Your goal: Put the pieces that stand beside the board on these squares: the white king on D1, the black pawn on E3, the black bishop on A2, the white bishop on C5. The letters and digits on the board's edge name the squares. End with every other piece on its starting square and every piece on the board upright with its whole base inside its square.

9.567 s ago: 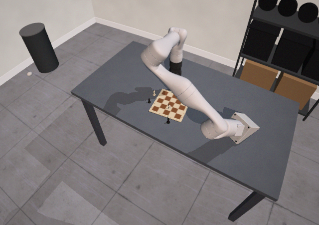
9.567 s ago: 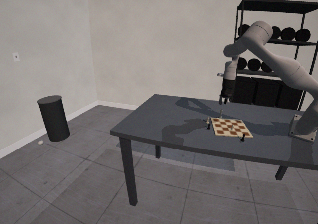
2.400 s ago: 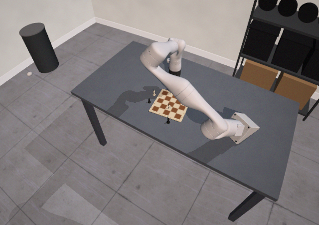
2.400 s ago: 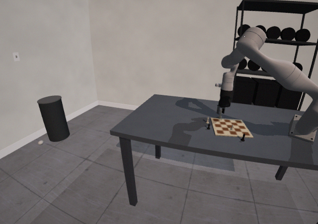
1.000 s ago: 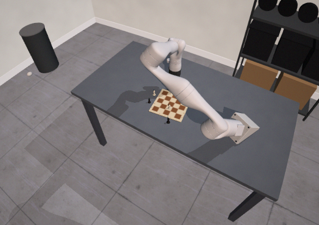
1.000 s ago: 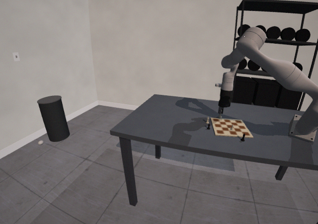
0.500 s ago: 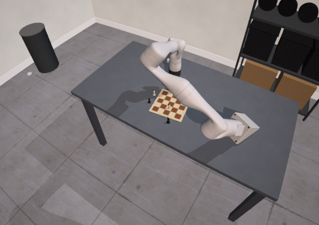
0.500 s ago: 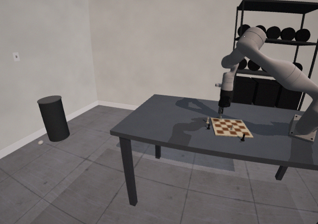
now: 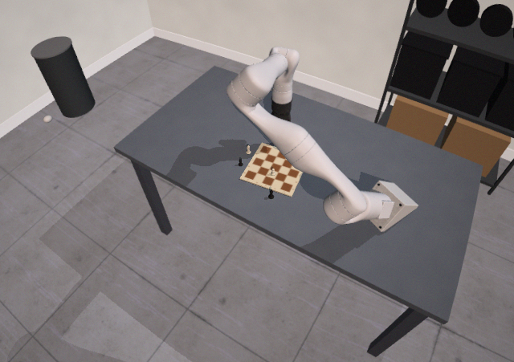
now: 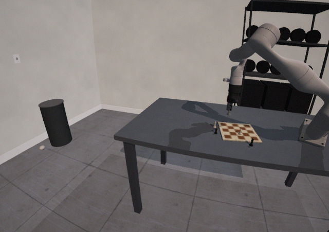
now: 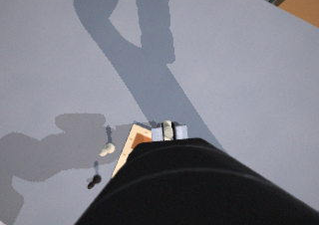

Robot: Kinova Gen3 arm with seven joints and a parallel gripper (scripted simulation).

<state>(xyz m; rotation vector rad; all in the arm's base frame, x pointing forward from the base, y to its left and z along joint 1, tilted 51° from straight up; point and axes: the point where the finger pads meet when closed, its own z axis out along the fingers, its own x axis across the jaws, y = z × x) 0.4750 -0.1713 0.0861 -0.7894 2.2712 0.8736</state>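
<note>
The chessboard lies 120 mm to the left of my hand, 100 mm below it and 80 mm behind it. Also, from my hand: white bishop 120 mm to the left, 80 mm below, 60 mm ahead; then white king 20 mm below; then black pawn 200 mm to the left, 90 mm below, 40 mm ahead.
</note>
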